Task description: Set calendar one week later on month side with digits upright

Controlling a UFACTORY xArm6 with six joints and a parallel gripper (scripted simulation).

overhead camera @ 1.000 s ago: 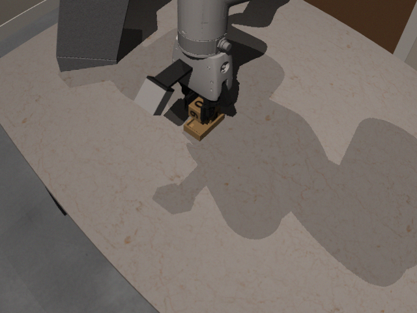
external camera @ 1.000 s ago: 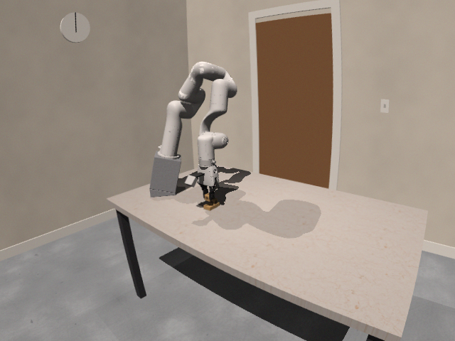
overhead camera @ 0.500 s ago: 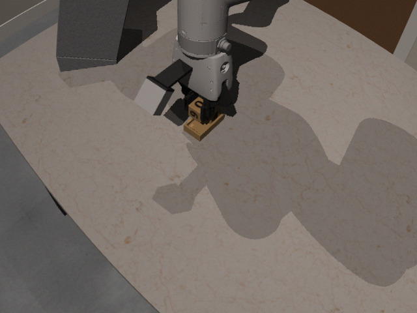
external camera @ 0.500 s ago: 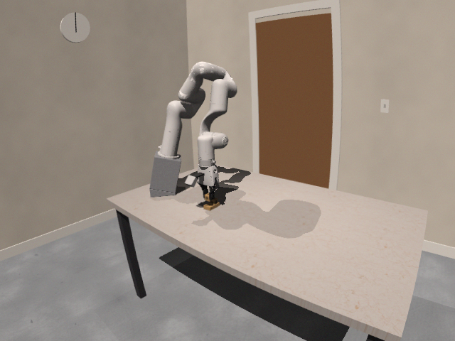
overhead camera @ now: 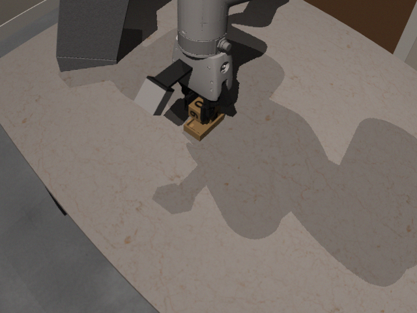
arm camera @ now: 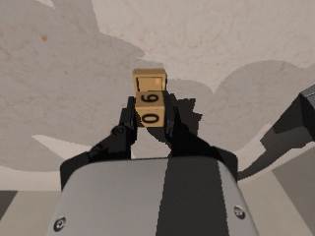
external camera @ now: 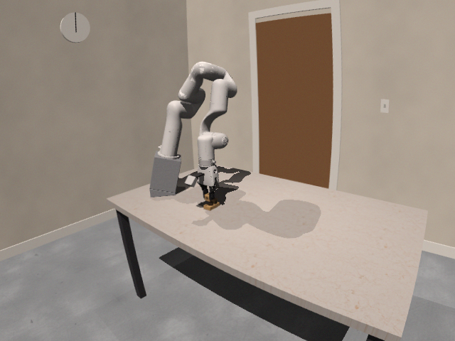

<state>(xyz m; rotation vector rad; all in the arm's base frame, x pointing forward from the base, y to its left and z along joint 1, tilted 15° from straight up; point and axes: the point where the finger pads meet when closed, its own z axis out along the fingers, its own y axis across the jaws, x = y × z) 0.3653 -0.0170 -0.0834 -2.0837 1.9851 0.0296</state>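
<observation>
Now: the wooden tray 6 cm below my hand and 2 cm to the left of it.
</observation>
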